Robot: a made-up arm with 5 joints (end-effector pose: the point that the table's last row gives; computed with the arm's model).
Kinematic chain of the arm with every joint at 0, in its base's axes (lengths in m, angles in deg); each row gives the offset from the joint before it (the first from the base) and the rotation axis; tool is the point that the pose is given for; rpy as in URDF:
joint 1: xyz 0.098 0 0.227 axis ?
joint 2: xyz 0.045 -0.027 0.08 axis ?
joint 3: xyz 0.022 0 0.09 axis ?
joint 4: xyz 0.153 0 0.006 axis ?
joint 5: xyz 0.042 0.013 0 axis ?
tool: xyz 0 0 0 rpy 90 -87.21 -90
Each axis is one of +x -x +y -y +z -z.
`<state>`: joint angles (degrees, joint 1 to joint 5).
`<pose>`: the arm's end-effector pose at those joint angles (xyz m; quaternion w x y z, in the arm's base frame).
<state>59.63 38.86 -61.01 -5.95 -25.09</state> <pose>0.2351 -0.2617 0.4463 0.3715 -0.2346 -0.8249 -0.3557</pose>
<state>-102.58 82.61 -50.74 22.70 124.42</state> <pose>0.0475 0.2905 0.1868 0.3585 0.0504 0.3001 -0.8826</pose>
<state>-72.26 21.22 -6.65 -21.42 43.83</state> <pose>0.1995 0.2713 0.3553 0.3648 0.2013 -0.7205 0.5543</pose>
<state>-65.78 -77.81 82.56 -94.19 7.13</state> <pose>0.1580 0.0992 0.3828 0.0040 0.5108 -0.8597 0.0028</pose>
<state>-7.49 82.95 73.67 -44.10 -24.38</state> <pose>0.0828 -0.0161 0.1912 0.9663 -0.0582 0.1864 -0.1676</pose>
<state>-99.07 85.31 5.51 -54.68 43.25</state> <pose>0.0844 0.1743 0.1146 0.3084 0.2217 -0.3949 0.8365</pose>
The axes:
joint 1: -z
joint 2: +y
joint 3: +y
joint 4: +y
joint 5: -x

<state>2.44 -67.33 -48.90 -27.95 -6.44</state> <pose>-0.0391 -0.0082 0.5212 0.4530 -0.0527 0.8887 -0.0463</pose>
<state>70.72 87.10 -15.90 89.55 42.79</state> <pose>0.1348 -0.1475 0.1328 0.7863 0.4763 0.3291 -0.2160</pose>
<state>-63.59 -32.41 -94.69 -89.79 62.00</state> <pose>0.0592 -0.1095 0.4880 0.4282 -0.0171 0.4467 0.7854</pose>
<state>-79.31 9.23 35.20 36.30 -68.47</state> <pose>0.1491 0.1953 0.2480 0.9943 0.0782 -0.0205 0.0700</pose>
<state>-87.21 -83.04 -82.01 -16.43 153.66</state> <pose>0.1006 -0.2334 0.3723 0.3476 -0.3681 -0.5930 -0.6261</pose>
